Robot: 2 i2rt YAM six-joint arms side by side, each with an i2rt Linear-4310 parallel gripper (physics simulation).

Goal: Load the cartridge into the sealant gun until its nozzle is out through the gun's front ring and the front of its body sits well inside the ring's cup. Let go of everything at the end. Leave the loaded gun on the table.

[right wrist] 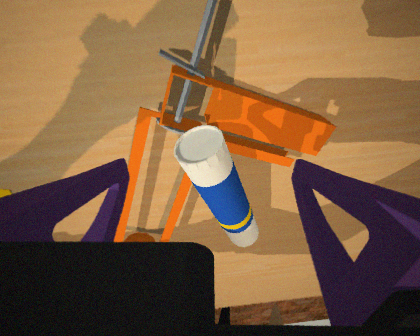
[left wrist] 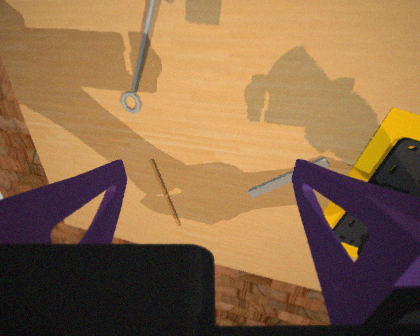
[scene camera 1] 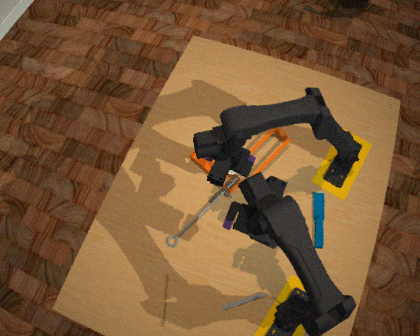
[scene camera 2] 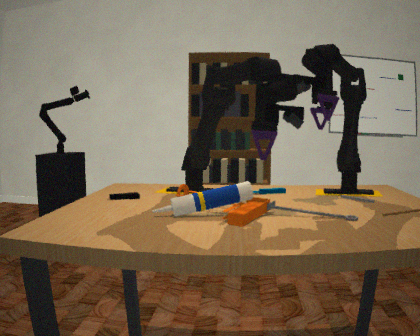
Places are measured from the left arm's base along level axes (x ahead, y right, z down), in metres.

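Where they show: left gripper, fingertip midpoint: (left wrist: 209, 169) (scene camera 1: 245, 228) (scene camera 2: 323, 125); right gripper, fingertip midpoint: (right wrist: 210, 168) (scene camera 2: 263, 160); left arm's base, origin of the base link: (scene camera 1: 288, 319) (scene camera 2: 348, 192); right arm's base, origin of the base link: (scene camera 1: 343, 162).
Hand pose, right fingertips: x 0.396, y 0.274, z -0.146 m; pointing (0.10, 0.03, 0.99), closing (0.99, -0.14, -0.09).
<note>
Each offset is from my right fingertips to the centre of the thing. "pt": to the spot under its first point.
The white and blue cartridge {dx +0.062, dy +0.152, dz +0.107 m} (scene camera 2: 222, 197) (right wrist: 227, 185) lies tilted over the orange gun (scene camera 1: 270, 162) (scene camera 2: 247, 211) (right wrist: 270, 120), rear end raised near the gun's rear frame. Its front slants outside the rails, beside the front ring {pt dx -0.065, dy +0.260, dz +0.126 m} (scene camera 1: 281, 134) (scene camera 2: 182, 190) (right wrist: 140, 237), not in it. The nozzle points low to the left in scene camera 2. The grey rod {dx +0.008, dy -0.099, dz +0.132 m} (scene camera 1: 200, 215) (scene camera 2: 315, 212) (left wrist: 142, 50) (right wrist: 205, 40) extends rearward, its tip inside the rear frame. My right gripper (scene camera 2: 264, 150) (right wrist: 210, 168) is open and empty above the cartridge. My left gripper (scene camera 2: 322, 120) (left wrist: 209, 169) is open and empty, high above the table.
A blue tool {dx -0.321, dy +0.058, dz +0.138 m} (scene camera 1: 318, 220) (scene camera 2: 272, 190) lies between the arm bases. A grey bar {dx -0.248, dy -0.294, dz +0.141 m} (scene camera 1: 243, 301) (left wrist: 265, 186) and a thin brown stick {dx -0.047, dy -0.421, dz +0.143 m} (scene camera 1: 166, 300) (left wrist: 165, 192) lie near the left arm's base. A black object {dx -0.090, dy +0.475, dz +0.138 m} (scene camera 2: 124, 196) lies at the left in scene camera 2.
</note>
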